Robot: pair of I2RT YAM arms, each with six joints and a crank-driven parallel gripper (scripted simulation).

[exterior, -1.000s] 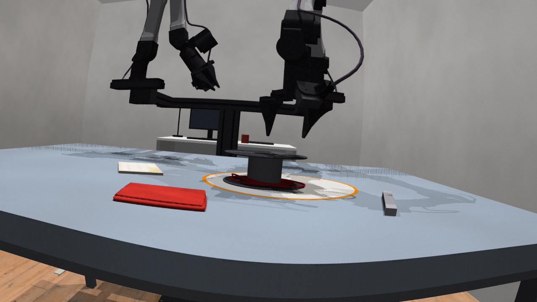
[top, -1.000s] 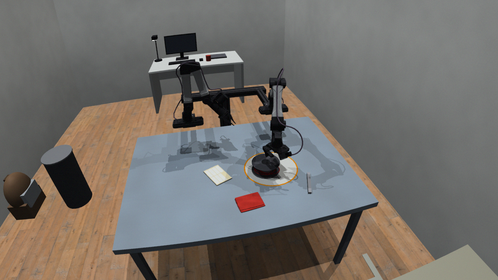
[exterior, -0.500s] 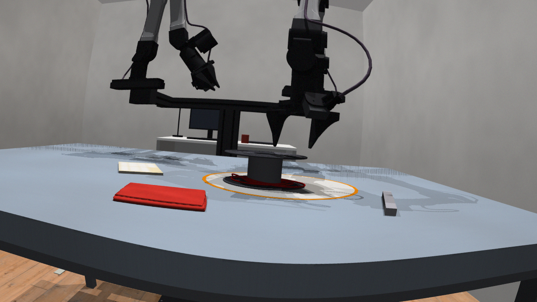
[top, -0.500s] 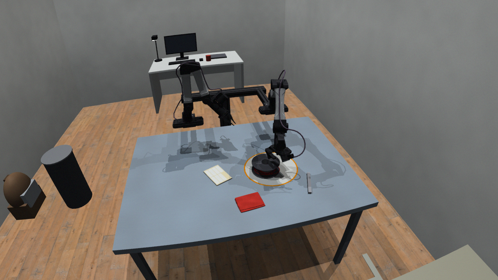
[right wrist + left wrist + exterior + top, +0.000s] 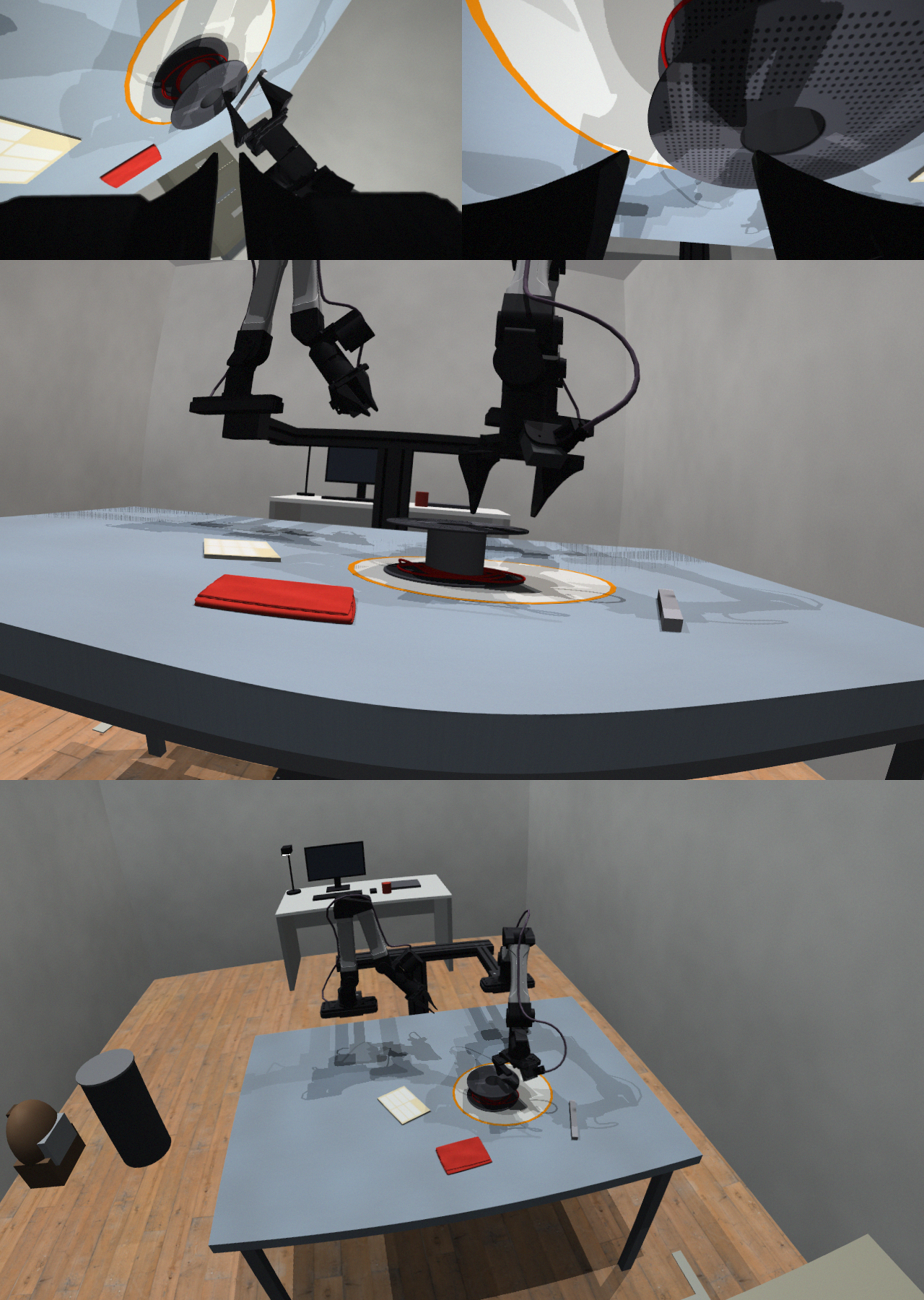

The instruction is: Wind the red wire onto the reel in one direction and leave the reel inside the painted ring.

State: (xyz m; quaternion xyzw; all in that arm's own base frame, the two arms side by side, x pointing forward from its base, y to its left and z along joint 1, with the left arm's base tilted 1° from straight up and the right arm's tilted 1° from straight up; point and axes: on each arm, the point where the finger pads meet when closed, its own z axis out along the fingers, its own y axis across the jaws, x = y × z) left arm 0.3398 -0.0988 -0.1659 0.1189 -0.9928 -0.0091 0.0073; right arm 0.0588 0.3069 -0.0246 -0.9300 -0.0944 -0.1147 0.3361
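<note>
The orange painted ring is 9 cm below my left hand and 2 cm to the right of it. The rest, counted from my left hand: grey bar (22 cm ahead, 15 cm to the left, 8 cm below); then cream gridded tile (37 cm to the right, 8 cm below, 3 cm behind); then dark reel (6 cm to the right, 5 cm below, 1 cm ahead).
</note>
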